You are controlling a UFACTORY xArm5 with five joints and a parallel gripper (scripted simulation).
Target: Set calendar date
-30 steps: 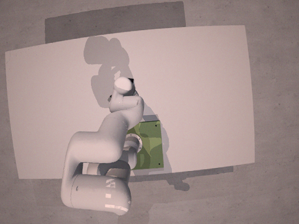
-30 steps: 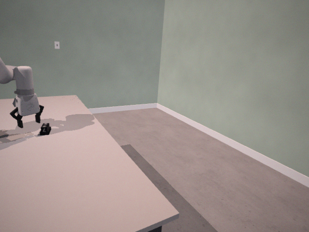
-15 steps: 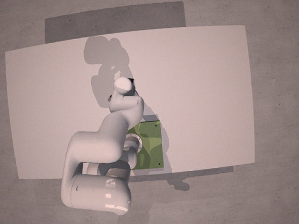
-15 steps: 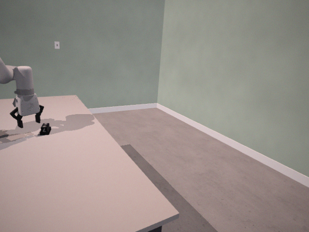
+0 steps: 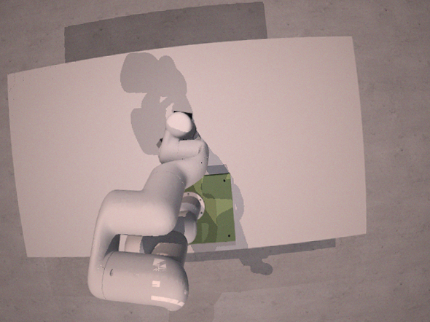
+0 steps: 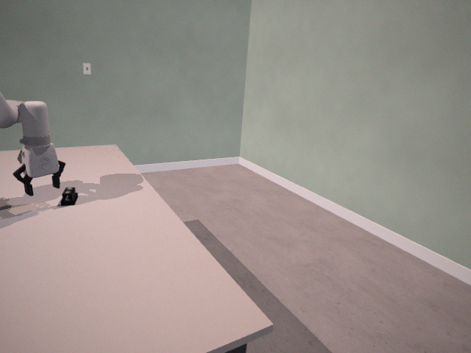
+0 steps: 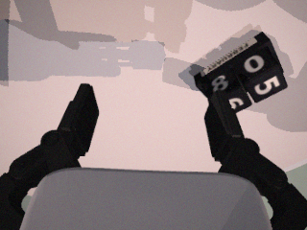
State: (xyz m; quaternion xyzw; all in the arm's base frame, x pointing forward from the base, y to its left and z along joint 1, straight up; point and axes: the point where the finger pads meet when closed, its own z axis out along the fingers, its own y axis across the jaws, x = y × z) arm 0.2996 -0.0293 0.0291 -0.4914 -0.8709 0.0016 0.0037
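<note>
My hand is 7 cm short of the black cube, 2 cm to the right of it and 5 cm above it. Round my hand: black calendar tray: 8 cm ahead, 4 cm to the left, 6 cm below.
</note>
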